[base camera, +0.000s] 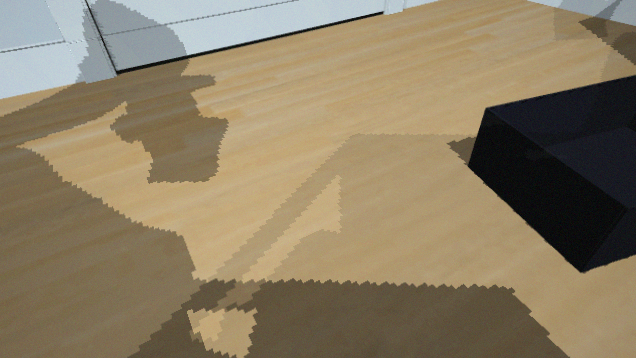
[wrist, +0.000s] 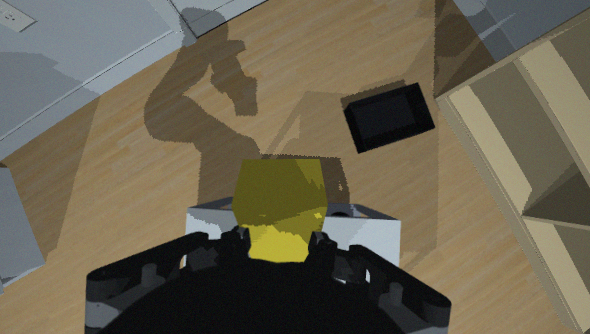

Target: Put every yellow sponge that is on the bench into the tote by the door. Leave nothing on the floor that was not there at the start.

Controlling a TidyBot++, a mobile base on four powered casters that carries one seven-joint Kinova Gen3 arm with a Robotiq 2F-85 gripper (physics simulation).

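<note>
A yellow sponge (wrist: 280,200) is held between the fingertips of my gripper (wrist: 281,234), which is shut on it, high above the robot's white base in the wrist view. The black tote (base camera: 537,192) (wrist: 387,117) stands on the floor, at the right in the base camera view and right of and beyond the sponge in the wrist view. The part of its inside that shows is dark, and I make out no sponge in it. The bench does not show clearly in either view.
A door (base camera: 240,30) and pale walls stand at the back. A wooden shelf unit (wrist: 492,205) stands right of the tote. A grey box-like object (wrist: 17,225) is at the left edge. The white base (wrist: 372,237) lies below the sponge. Arm shadows fall on the floor.
</note>
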